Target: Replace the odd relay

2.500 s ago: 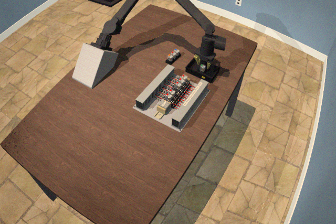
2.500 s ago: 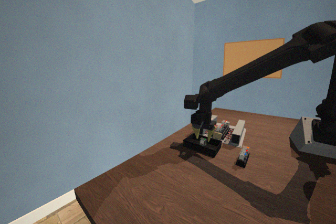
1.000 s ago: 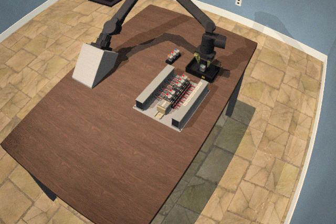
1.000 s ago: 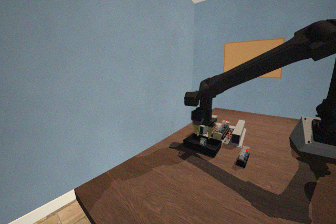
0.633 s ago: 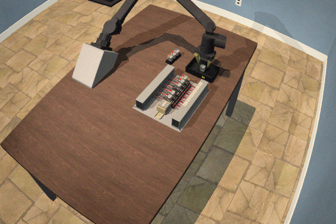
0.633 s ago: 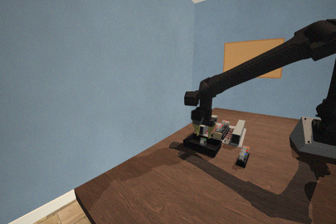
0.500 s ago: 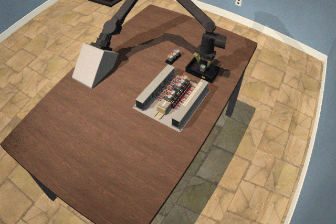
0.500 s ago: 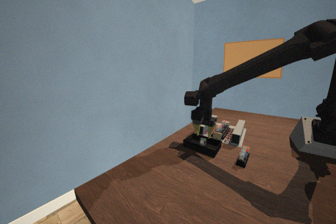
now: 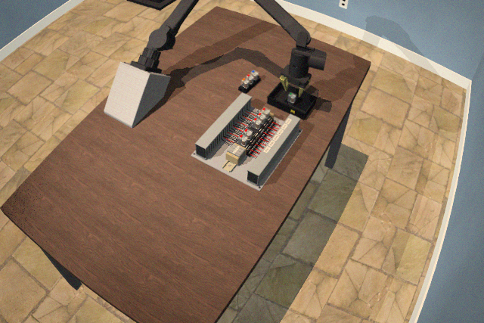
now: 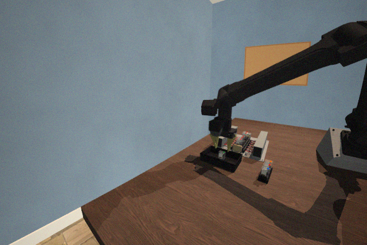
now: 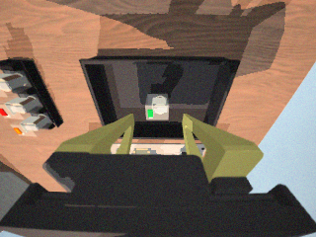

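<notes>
My gripper is now 50 mm above the black tray.
</notes>
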